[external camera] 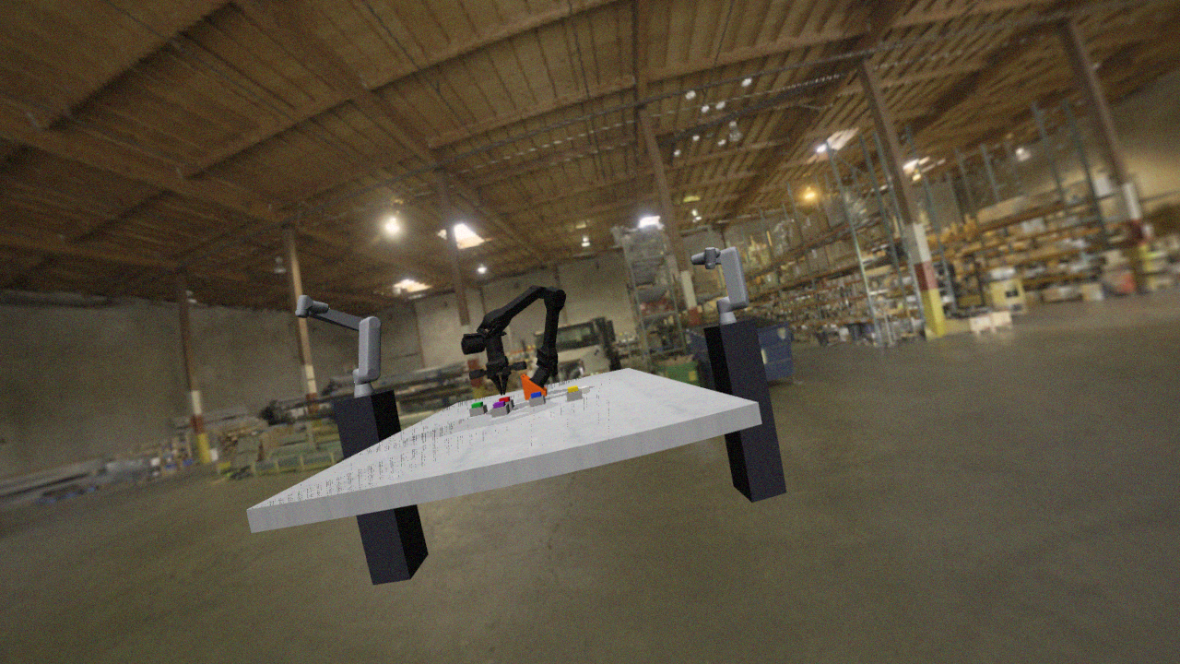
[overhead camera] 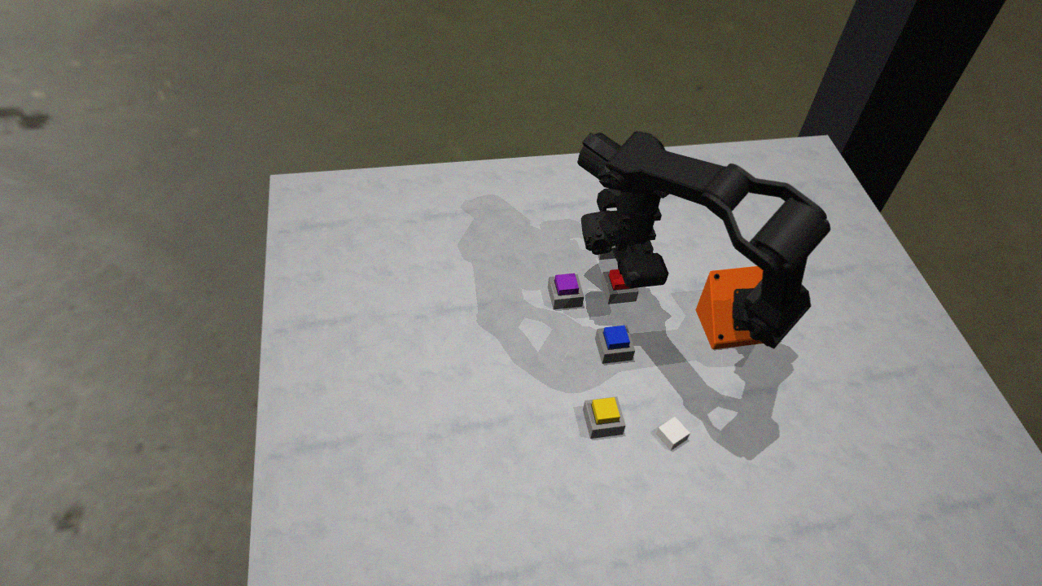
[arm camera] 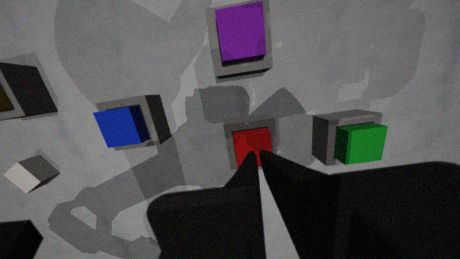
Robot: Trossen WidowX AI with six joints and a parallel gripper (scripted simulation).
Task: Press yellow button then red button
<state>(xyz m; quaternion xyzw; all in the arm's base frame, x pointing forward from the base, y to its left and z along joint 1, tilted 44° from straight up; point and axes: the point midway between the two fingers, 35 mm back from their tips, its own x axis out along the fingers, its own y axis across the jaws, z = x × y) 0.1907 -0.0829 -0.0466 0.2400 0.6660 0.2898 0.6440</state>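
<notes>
My gripper tip is 2 cm above the red button. Also, from my gripper tip: purple button (9 cm ahead, 2 cm below); then green button (10 cm to the right, 2 cm below, 1 cm behind); then blue button (12 cm to the left, 3 cm ahead, 2 cm below).
</notes>
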